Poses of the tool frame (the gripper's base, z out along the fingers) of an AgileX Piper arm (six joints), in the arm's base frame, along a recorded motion.
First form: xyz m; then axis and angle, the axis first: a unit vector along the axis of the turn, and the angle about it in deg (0 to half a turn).
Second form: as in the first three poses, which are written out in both.
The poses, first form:
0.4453, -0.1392, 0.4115, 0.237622, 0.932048, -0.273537, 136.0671
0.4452, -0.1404, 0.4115, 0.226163, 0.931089, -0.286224, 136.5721
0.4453, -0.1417, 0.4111, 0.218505, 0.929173, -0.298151, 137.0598
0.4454, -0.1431, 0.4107, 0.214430, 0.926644, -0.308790, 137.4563
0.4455, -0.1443, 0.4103, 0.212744, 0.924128, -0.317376, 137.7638
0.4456, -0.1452, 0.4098, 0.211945, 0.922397, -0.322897, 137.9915
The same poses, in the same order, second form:
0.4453, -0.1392, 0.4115, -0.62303, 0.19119, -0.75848, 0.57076, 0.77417, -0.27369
0.4452, -0.1404, 0.4115, -0.63794, 0.16675, -0.75181, 0.56027, 0.77028, -0.30457
0.4453, -0.1417, 0.4111, -0.64937, 0.14855, -0.74582, 0.55477, 0.76333, -0.33099
0.4454, -0.1431, 0.4107, -0.65691, 0.13631, -0.74155, 0.55388, 0.75454, -0.35197
0.4455, -0.1443, 0.4103, -0.66161, 0.12883, -0.73870, 0.55550, 0.74593, -0.36744
0.4456, -0.1452, 0.4098, -0.66475, 0.12467, -0.73659, 0.55686, 0.73997, -0.37731

